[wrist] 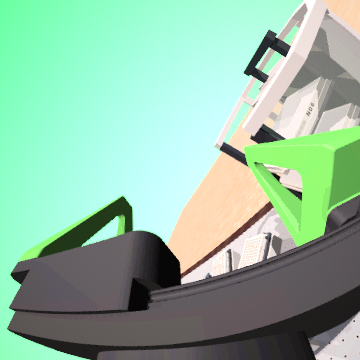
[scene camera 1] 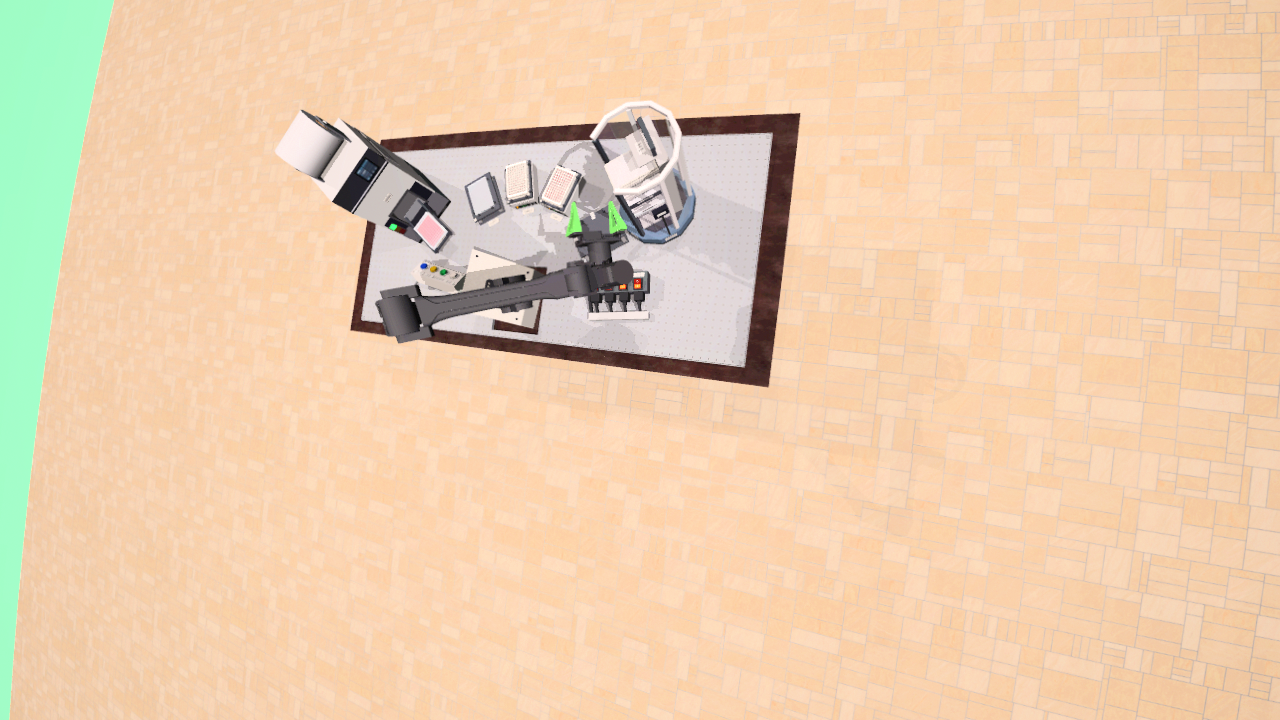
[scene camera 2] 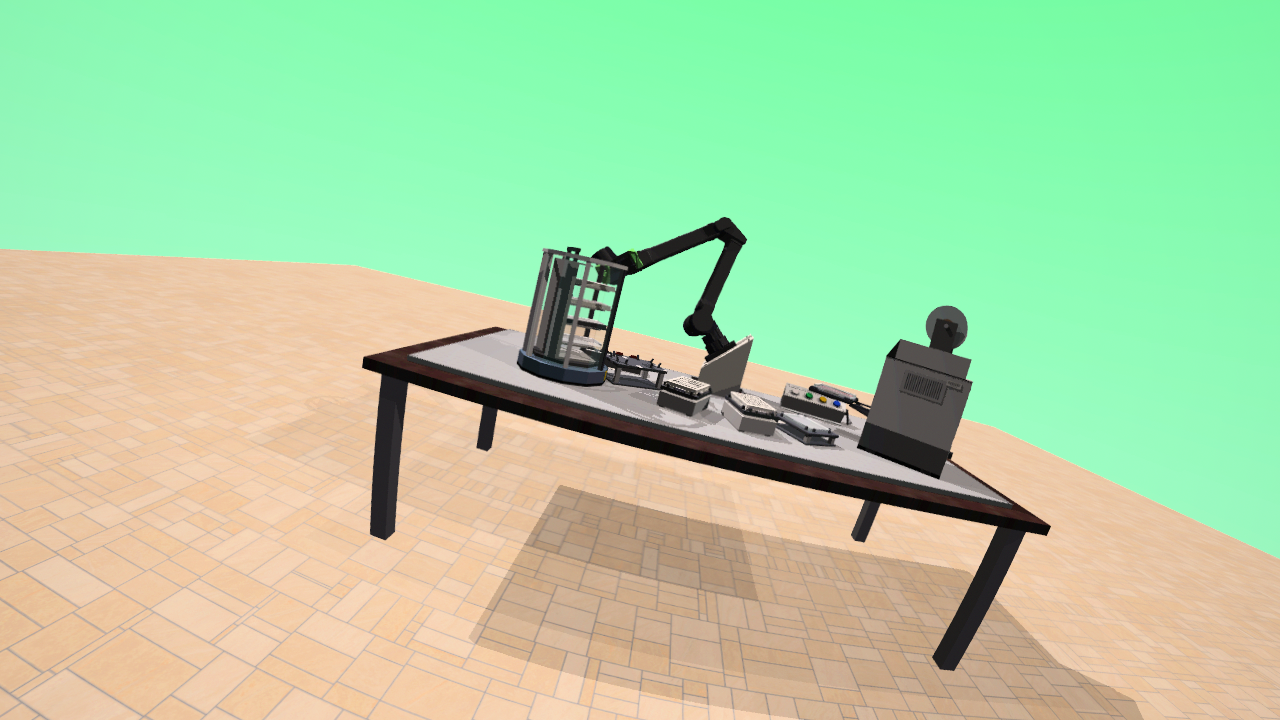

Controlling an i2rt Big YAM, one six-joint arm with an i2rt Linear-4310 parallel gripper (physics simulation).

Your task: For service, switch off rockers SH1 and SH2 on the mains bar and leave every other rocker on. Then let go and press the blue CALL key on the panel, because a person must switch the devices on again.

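Frame: origin at the arm's base, x ahead, y left, z up, level; millimetres.
Seen in the pictures: gripper, between the fingertips: (wrist: 182,179) (scene camera 1: 592,201) (scene camera 2: 622,259); arm's base, origin of its link: (scene camera 2: 721,352).
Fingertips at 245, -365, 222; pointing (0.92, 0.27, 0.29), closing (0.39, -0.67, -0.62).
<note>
Pixels of each thing's top centre, then the offset from my fingertips to it, as dx, dy, dz. "pt": a spot on its surface instead.
- mains bar, a spot on its surface: (scene camera 1: 645,285) pt -116, -88, -305
- key panel, centre of its top: (scene camera 2: 817,391) (scene camera 1: 432,275) -211, +720, -261
- tall carousel with a white top ring, centre of its top: (wrist: 240,76) (scene camera 2: 588,250) (scene camera 1: 630,142) +156, -64, -2
- grey tray, centre of its top: (scene camera 2: 805,421) (scene camera 1: 480,195) +125, +628, -304
- big machine, centre of its top: (scene camera 2: 948,307) (scene camera 1: 290,134) +77, +963, +111
The mains bar (scene camera 1: 645,285) stands on the table in scene camera 1, partly under the arm. Two of its rockers (scene camera 1: 622,286) (scene camera 1: 637,283) show red-orange; the rest are hidden by the arm, and the SH labels cannot be read. The key panel (scene camera 1: 440,275) (scene camera 2: 812,410) stands at the other side of the arm's base, with its blue CALL key (scene camera 1: 424,265) (scene camera 2: 836,403) at one end beside a yellow and a green key. My gripper (scene camera 1: 593,207) (scene camera 2: 618,264) (wrist: 182,179) is open and empty, high above the table near the carousel, beyond the mains bar.
The tall carousel with a white top ring (scene camera 1: 678,145) (wrist: 284,75) stands close beside the gripper. Plate stands (scene camera 1: 519,181) (scene camera 1: 561,188) and a grey tray (scene camera 1: 483,197) lie beyond the arm. A big machine (scene camera 1: 384,192) (scene camera 2: 917,402) stands at the table's far end. A slanted board (scene camera 2: 729,367) is by the arm's base.
</note>
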